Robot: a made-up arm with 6 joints.
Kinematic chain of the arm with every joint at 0, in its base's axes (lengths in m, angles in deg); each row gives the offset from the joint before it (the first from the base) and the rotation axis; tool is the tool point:
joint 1: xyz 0 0 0.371 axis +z
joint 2: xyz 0 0 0 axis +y
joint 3: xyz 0 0 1.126 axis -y
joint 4: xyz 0 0 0 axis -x
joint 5: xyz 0.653 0 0 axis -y
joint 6: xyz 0 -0.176 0 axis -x
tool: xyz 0 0 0
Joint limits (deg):
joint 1: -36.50..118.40
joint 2: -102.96..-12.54
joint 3: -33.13..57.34
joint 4: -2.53..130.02
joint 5: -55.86..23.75
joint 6: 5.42..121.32
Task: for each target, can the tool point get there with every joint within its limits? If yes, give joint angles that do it. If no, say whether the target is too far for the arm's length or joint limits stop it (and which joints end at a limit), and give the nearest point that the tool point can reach.
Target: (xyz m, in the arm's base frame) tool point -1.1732 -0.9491 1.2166
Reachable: yes | joints 36.89 -73.12 42.21 71.85 -12.11 73.89
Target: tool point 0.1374 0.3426 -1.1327
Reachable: no: joint limits stop it (at a limit: joint 1, joint 2, joint 3, joint 4) | nearest point -0.7998 0.3731 0.7287 | short by 2.084 m
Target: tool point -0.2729 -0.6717 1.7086
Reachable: yes | joints 67.07 -52.65 7.72 86.63 12.30 71.86
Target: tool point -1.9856 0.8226 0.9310
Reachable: no: too far | nearest point -1.5935 0.6602 0.8204 | short by 0.439 m
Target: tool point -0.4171 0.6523 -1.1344
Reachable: no: joint limits stop it (at a limit: joint 1, joint 2, joint 3) | nearest point -1.3959 1.0884 0.1783 | short by 1.695 m
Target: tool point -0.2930 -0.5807 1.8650
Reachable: yes | joints 53.96 -42.10 25.94 53.48 -38.63 112.39
